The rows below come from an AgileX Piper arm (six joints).
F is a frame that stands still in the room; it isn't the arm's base.
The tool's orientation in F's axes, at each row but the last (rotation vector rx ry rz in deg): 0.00, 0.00, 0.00; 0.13, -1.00, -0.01; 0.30, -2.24, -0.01; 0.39, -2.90, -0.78; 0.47, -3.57, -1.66; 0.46, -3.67, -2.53; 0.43, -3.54, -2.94; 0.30, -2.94, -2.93
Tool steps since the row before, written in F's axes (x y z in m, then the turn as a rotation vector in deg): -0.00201, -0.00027, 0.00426, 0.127, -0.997, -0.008; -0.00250, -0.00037, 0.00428, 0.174, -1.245, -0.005; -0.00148, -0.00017, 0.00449, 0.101, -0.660, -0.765; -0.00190, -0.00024, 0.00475, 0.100, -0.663, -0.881; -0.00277, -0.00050, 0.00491, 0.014, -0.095, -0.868; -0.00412, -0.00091, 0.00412, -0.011, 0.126, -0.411; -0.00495, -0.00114, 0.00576, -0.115, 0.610, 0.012; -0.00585, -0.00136, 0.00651, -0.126, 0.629, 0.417
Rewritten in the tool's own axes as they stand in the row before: -0.00201, -0.00027, 0.00426, 0.127, -0.997, -0.008; -0.00242, -0.00036, 0.00432, 0.174, -1.245, -0.005; -0.00130, -0.00015, 0.00455, 0.071, -0.664, -0.765; -0.00165, -0.00023, 0.00484, 0.064, -0.668, -0.881; -0.00244, -0.00053, 0.00508, -0.037, -0.102, -0.866; -0.00380, -0.00105, 0.00438, -0.043, 0.122, -0.410; -0.00452, -0.00134, 0.00606, -0.145, 0.603, 0.015; -0.00543, -0.00161, 0.00681, -0.137, 0.624, 0.420
